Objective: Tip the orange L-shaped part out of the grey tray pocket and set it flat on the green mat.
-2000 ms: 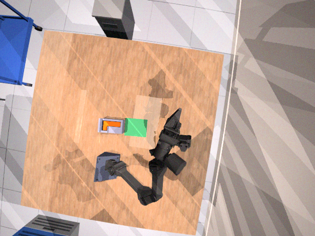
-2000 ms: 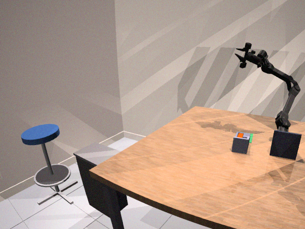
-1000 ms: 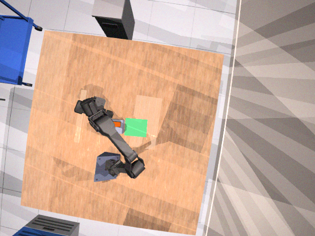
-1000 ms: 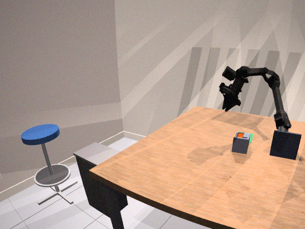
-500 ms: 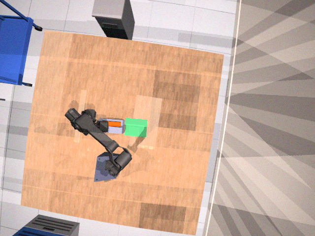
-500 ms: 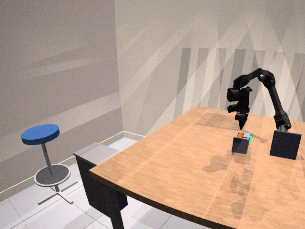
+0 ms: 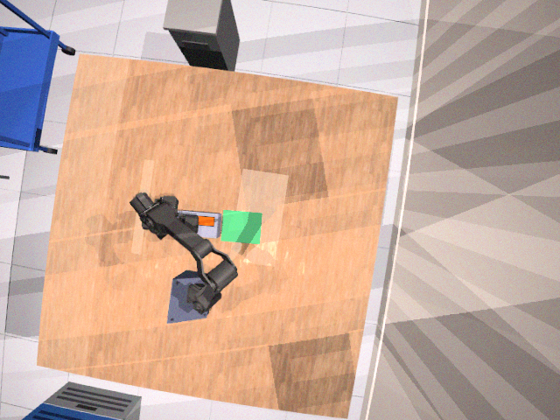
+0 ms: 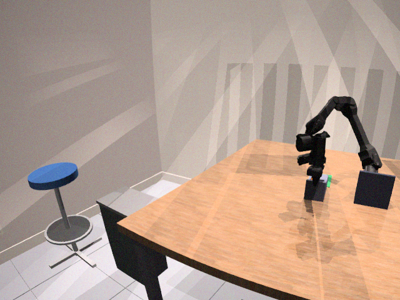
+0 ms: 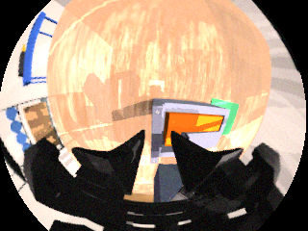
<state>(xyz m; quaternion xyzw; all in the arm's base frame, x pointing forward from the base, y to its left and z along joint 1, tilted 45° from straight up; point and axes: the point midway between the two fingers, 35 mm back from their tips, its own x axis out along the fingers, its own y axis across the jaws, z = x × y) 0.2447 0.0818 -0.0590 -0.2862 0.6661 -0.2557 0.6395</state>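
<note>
The orange L-shaped part lies 6 cm to the right of my gripper tip and 2 cm below it. Also, from my gripper tip: green mat (1 cm ahead, 22 cm to the right, 9 cm below).
</note>
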